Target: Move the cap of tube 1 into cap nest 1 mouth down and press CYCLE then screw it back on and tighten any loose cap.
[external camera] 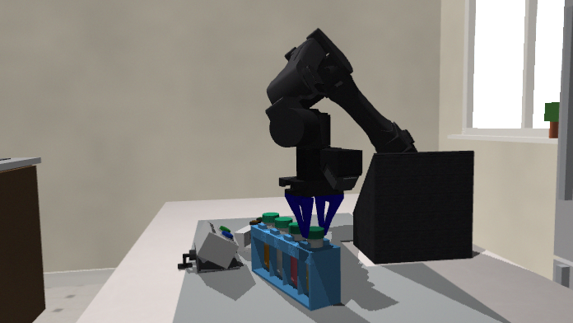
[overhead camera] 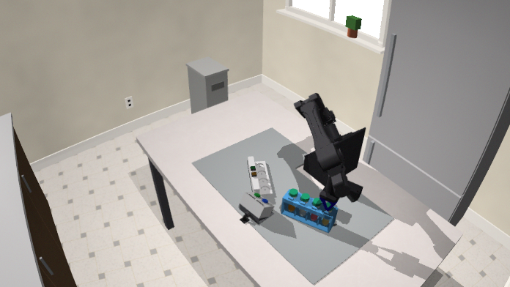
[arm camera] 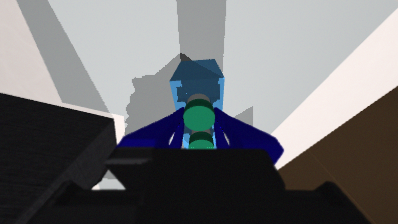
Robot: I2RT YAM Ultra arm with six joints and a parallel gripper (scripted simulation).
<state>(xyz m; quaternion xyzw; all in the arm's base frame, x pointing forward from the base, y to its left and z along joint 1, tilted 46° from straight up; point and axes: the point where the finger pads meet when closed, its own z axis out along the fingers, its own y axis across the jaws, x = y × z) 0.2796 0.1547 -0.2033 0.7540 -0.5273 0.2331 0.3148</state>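
Now: hand right at the green cap. From my hand the other things lie so: blue key 210 mm to the right, 150 mm ahead, 50 mm below; green key 250 mm to the right, 160 mm ahead, 50 mm below; grey key box 230 mm to the right, 170 mm ahead, 70 mm below.
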